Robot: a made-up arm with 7 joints. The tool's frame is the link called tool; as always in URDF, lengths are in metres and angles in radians.
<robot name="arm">
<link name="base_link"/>
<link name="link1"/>
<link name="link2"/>
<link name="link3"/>
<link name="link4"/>
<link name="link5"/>
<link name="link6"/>
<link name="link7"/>
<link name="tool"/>
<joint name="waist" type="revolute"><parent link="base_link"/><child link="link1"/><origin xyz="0.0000 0.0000 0.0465" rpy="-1.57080 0.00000 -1.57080"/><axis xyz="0 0 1"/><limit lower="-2.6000" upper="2.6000" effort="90" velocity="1.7"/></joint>
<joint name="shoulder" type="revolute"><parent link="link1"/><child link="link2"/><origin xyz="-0.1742 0.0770 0.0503" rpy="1.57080 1.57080 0.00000"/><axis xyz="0 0 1"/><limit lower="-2.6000" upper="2.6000" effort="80" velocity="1.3"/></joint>
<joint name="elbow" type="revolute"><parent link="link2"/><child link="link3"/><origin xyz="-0.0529 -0.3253 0.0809" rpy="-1.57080 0.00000 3.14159"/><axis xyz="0 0 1"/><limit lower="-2.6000" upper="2.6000" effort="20" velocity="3"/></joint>
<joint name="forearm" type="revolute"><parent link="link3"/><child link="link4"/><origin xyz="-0.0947 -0.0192 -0.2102" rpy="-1.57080 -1.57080 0.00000"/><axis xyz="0 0 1"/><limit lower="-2.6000" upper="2.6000" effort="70" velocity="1.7"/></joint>
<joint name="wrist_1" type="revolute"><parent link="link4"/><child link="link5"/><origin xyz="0.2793 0.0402 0.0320" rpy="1.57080 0.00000 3.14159"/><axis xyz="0 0 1"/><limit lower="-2.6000" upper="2.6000" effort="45" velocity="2.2"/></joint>
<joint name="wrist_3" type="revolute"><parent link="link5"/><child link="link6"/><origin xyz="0.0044 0.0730 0.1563" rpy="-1.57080 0.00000 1.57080"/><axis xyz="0 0 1"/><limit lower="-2.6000" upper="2.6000" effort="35" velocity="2"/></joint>
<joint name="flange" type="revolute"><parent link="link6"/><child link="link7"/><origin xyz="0.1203 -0.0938 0.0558" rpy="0.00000 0.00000 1.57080"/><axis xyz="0 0 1"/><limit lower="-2.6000" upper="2.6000" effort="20" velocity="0.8"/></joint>
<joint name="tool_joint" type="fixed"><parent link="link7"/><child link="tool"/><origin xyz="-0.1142 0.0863 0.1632" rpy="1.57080 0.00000 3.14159"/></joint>
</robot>
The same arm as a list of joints. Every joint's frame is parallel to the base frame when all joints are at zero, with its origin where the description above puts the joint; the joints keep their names.
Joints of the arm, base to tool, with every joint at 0 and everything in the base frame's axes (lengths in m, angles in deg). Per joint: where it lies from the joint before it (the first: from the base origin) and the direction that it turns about. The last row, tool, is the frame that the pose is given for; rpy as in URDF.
waist: offset 0.0000 0.0000 0.0465 axis +x
shoulder: offset 0.0503 0.1742 -0.0770 axis +z
elbow: offset 0.0529 0.3253 0.0809 axis +y
forearm: offset -0.0947 -0.2102 0.0192 axis -z
wrist_1: offset 0.0402 0.2793 -0.0320 axis +x
wrist_3: offset 0.1563 -0.0044 -0.0730 axis +y
flange: offset 0.0938 0.0558 -0.1203 axis +y
tool: offset 0.1142 0.1632 0.0863 rpy 0.00 0.00 0.00
Joint limits (deg, base to tool): -148.97..148.97 -148.97..148.97 -148.97..148.97 -148.97..148.97 -148.97..148.97 -148.97..148.97 -148.97..148.97

